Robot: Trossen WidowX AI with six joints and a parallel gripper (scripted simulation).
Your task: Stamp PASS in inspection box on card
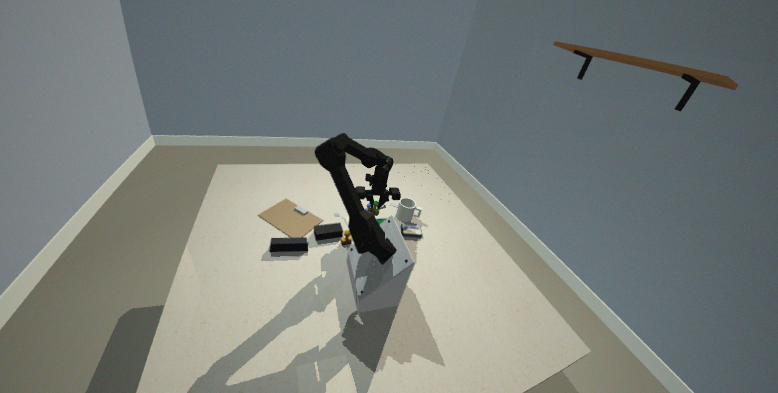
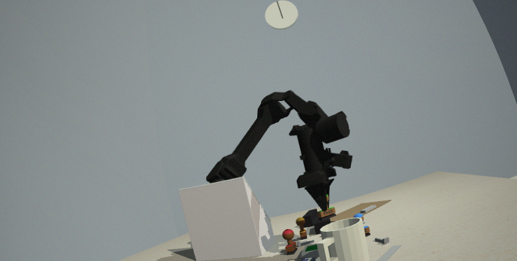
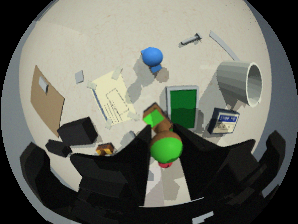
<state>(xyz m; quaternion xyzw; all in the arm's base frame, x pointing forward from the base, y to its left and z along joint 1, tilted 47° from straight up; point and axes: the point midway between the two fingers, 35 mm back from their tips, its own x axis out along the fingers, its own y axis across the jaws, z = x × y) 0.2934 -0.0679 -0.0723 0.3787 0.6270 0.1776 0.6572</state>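
My gripper tip is now 100 mm above the cream card, 80 mm to the right of it and 30 mm short of it. Round my gripper tip: red-knobbed stamp 100 mm behind, 70 mm below, 10 mm to the left; ink pad 90 mm below, 50 mm to the right, 30 mm behind; blue-knobbed stamp 70 mm below, 70 mm ahead, 10 mm to the right.
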